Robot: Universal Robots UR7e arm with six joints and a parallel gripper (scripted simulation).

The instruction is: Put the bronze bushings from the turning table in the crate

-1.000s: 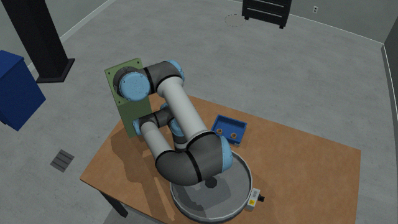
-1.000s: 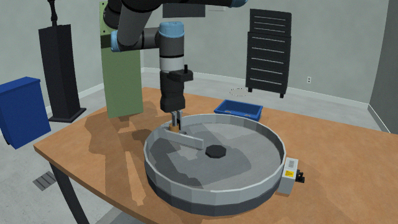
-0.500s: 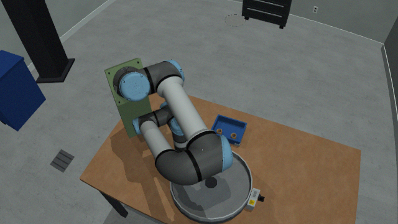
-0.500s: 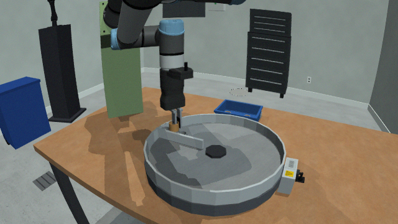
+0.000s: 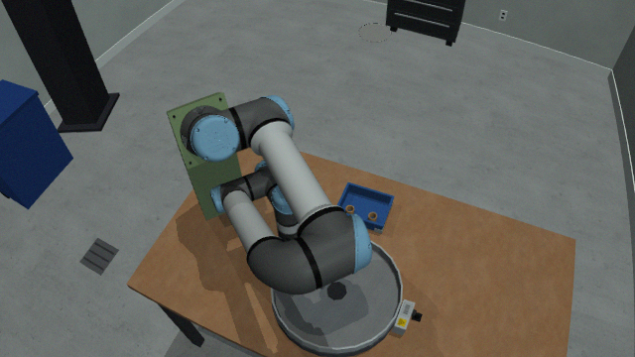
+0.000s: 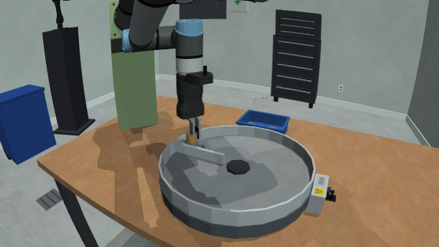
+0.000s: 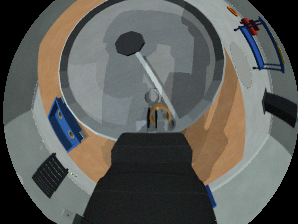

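Now: the blue crate 270 mm to the left of my hand, 230 mm ahead of it and 90 mm below it. Also, from my hand: grey turning table 130 mm ahead, 80 mm to the right, 60 mm below.
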